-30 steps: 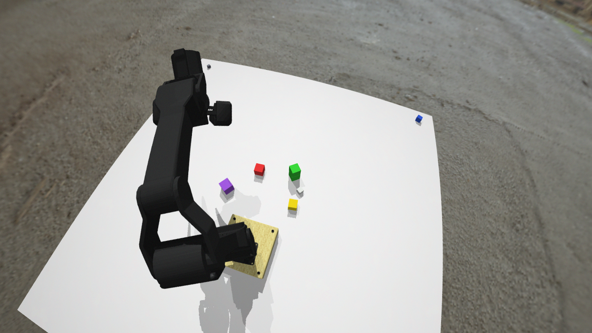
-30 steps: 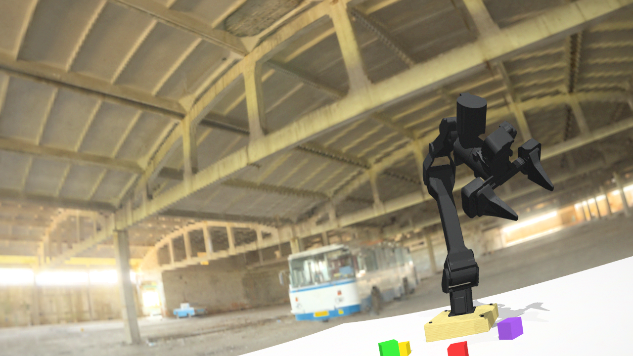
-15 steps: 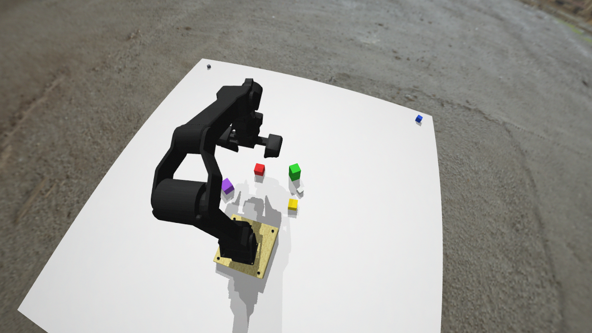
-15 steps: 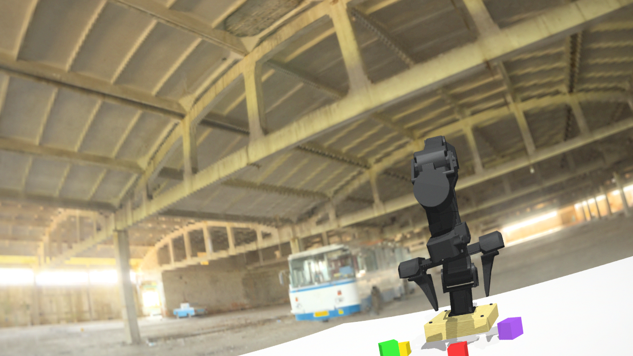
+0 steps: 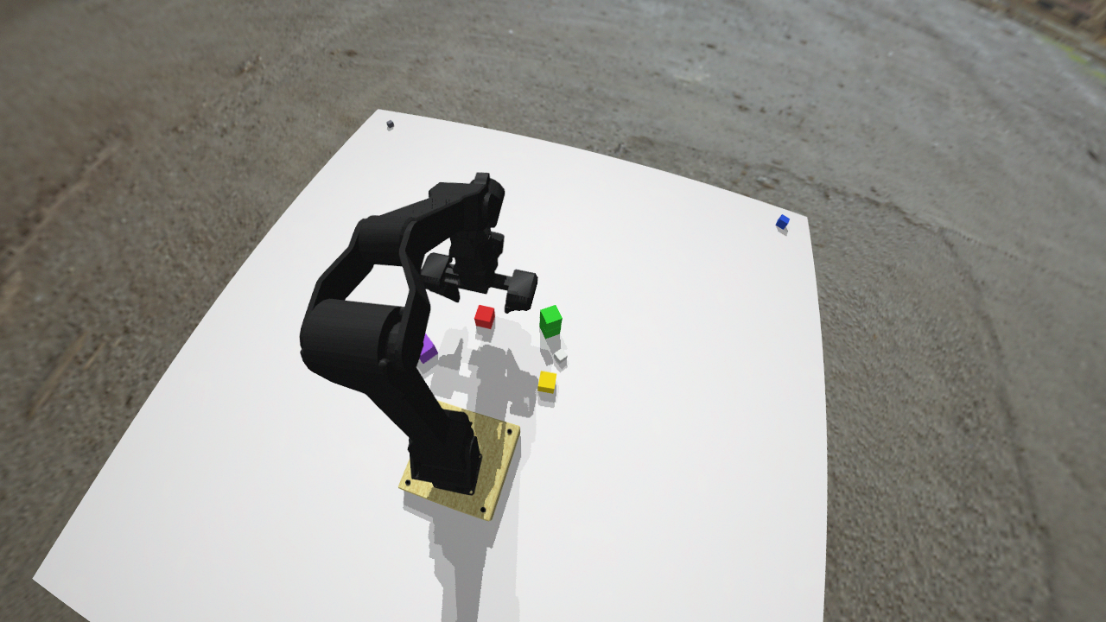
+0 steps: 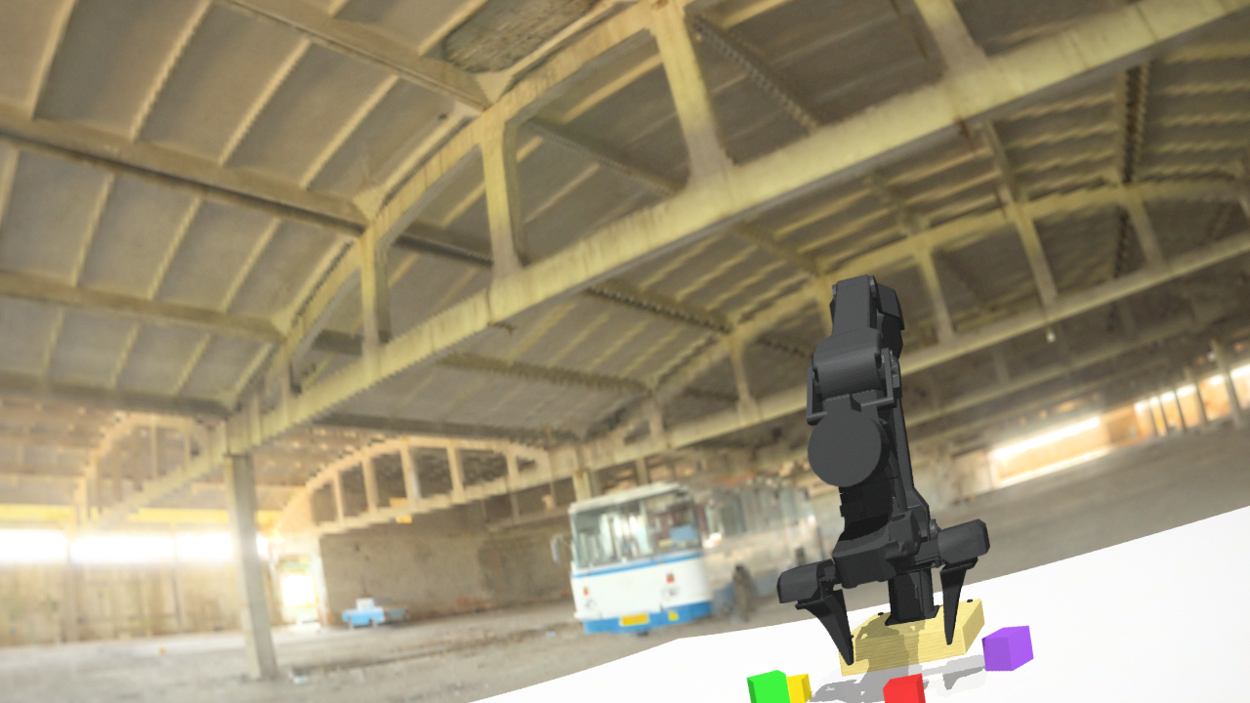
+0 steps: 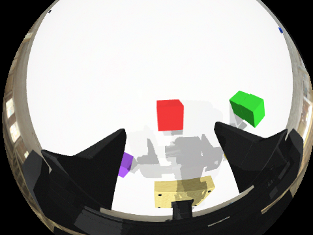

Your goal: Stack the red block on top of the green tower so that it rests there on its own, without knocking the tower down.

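Right now my gripper tip is 40 mm above the red block. Round my gripper tip: small dark ball: 560 mm ahead, 430 mm to the left, 50 mm below; yellow block: 140 mm to the right, 110 mm behind, 40 mm below; purple block: 90 mm to the left, 90 mm behind, 40 mm below.
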